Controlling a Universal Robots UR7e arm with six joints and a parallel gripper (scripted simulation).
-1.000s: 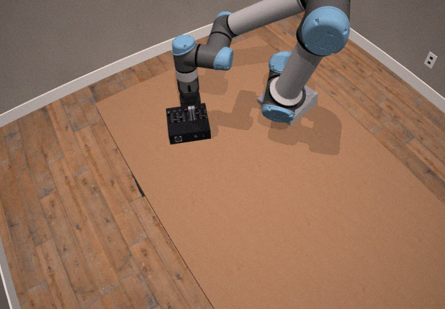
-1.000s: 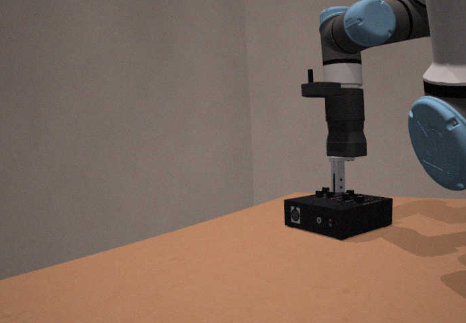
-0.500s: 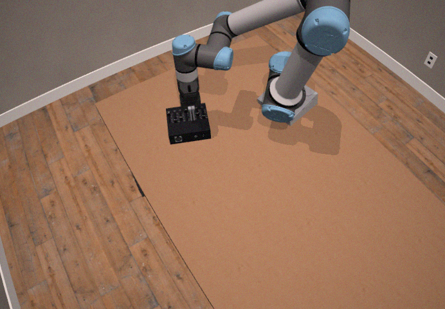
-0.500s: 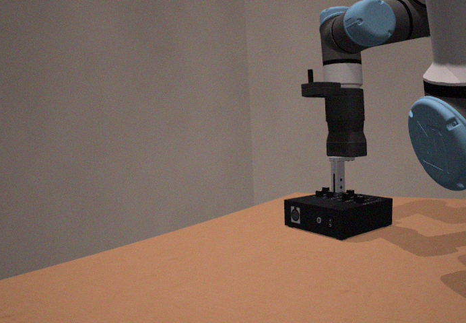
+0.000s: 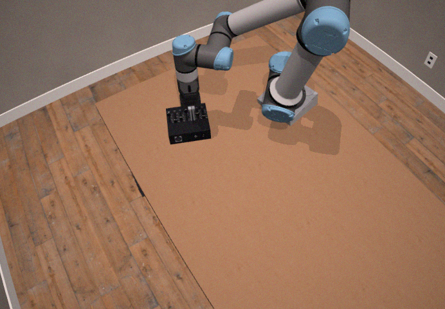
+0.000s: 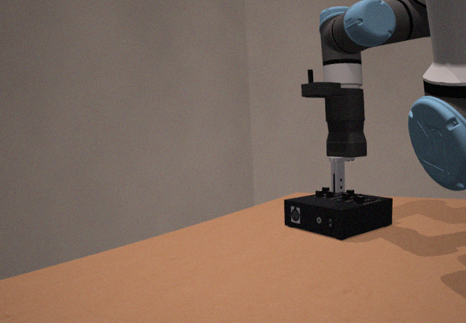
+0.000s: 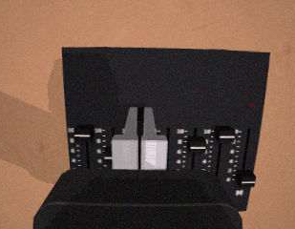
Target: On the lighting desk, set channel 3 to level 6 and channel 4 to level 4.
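Right now my hand is 10 mm past the channel 3 fader cap, 20 mm to the left of it and 30 mm above it. Also, from my hand: channel 2 fader cap: 30 mm behind, 20 mm to the right, 30 mm below; master fader cap: 50 mm ahead, 90 mm to the right, 30 mm below; channel 1 fader cap: 40 mm behind, 10 mm to the left, 30 mm below.
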